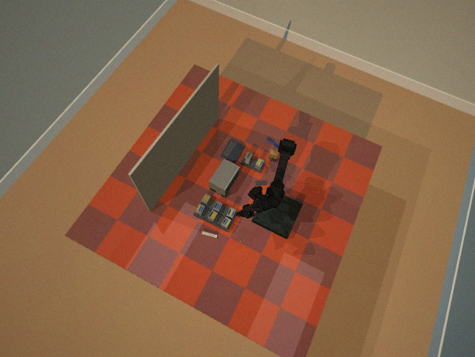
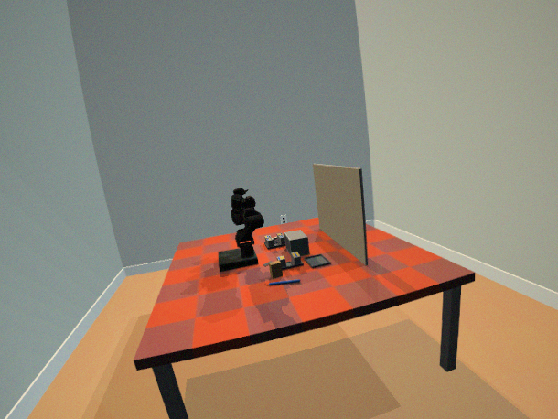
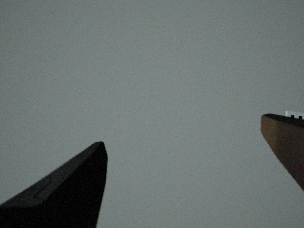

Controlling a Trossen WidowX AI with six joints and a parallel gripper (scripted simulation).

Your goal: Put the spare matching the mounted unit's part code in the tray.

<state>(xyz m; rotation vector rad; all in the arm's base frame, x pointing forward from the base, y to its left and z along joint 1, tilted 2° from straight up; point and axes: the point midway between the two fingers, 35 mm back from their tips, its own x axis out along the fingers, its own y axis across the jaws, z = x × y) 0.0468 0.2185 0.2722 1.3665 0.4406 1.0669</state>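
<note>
Right now my gripper tip is 7 cm short of the tan spare block, 6 cm to the left of it and 28 cm above it. The rest, counted from my gripper tip: brown box: 6 cm ahead, 49 cm to the right, 29 cm below; grey panel: 46 cm ahead, 20 cm to the right, 10 cm below; grey mounted unit: 21 cm ahead, 20 cm to the right, 27 cm below.
</note>
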